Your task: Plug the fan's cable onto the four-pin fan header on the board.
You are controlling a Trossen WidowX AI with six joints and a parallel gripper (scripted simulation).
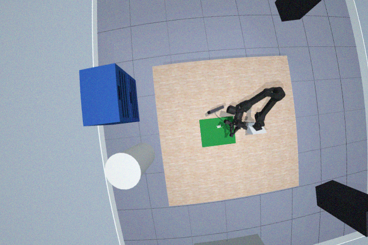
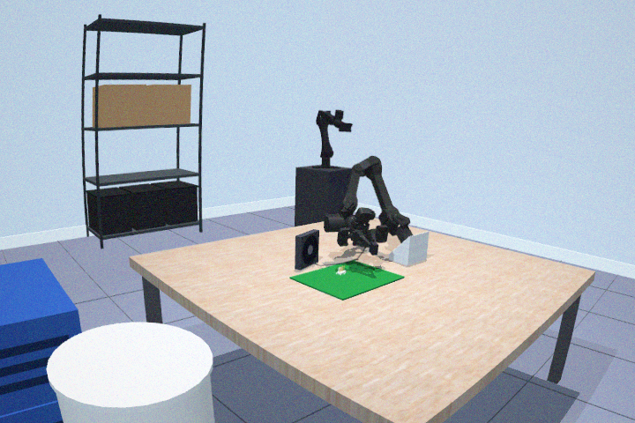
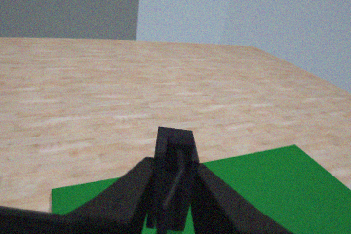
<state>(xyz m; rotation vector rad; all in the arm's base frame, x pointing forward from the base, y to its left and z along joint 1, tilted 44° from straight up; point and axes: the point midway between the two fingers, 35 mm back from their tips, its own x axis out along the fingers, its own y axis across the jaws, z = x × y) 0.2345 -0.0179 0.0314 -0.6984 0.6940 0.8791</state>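
Right now the green board is 120 mm below my gripper tip, 80 mm ahead of it and 40 mm to the right of it. The rest, counted from my gripper tip: black fan: 210 mm to the right, 70 mm ahead, 40 mm below; then plug: 10 mm below.
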